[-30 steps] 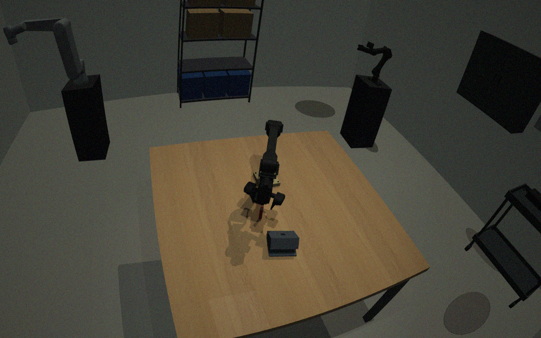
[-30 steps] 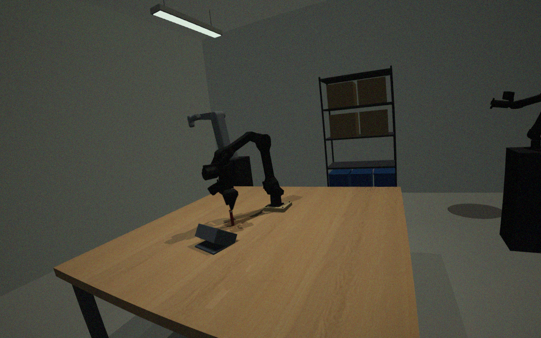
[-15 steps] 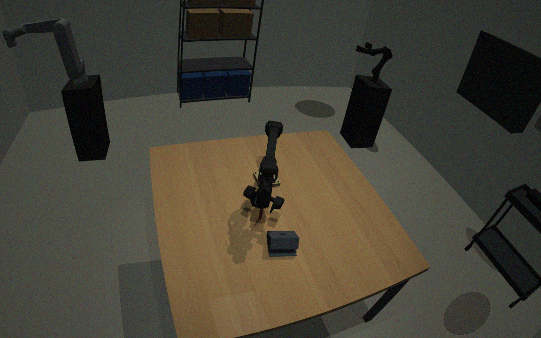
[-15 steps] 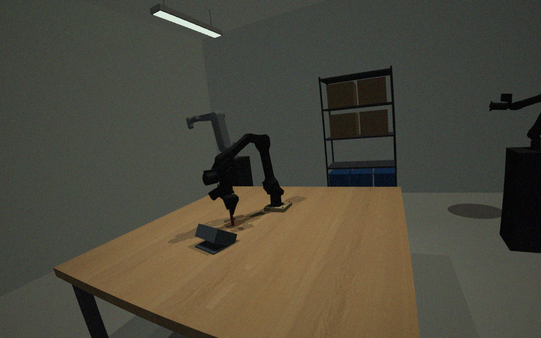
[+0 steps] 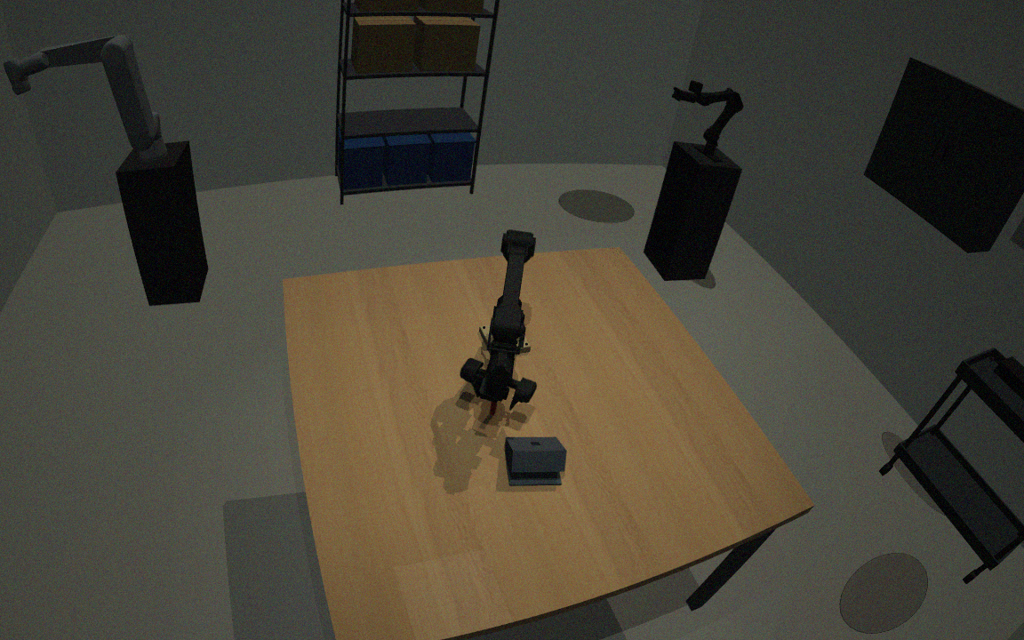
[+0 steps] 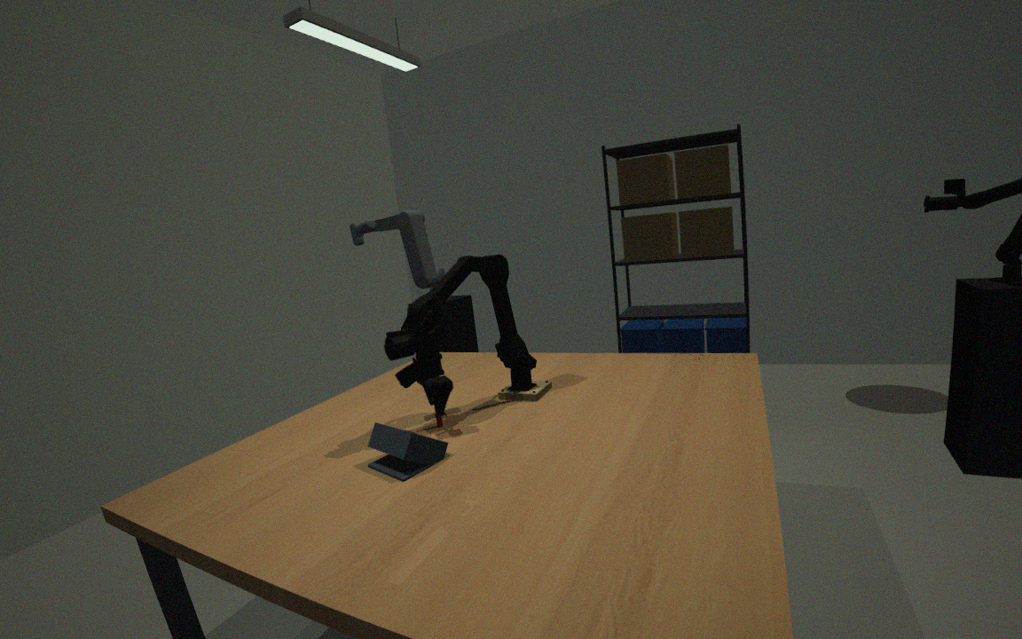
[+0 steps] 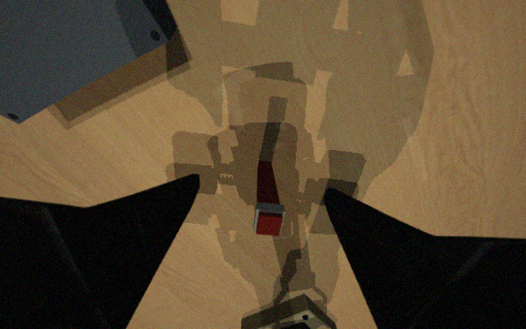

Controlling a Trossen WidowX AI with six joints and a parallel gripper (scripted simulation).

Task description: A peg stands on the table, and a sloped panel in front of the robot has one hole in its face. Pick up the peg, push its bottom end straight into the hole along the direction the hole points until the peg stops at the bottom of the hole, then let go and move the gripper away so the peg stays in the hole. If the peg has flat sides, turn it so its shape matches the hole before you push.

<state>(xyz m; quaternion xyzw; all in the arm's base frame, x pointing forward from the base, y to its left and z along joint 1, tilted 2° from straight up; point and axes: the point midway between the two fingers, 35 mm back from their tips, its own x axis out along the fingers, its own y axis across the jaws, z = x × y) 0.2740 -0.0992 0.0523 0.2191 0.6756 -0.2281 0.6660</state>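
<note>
The sloped panel is 180 mm ahead of my gripper tip, 60 mm to the left of it and 10 mm below it. The rest, counted from my gripper tip: red square-sided peg: 10 mm above.
</note>
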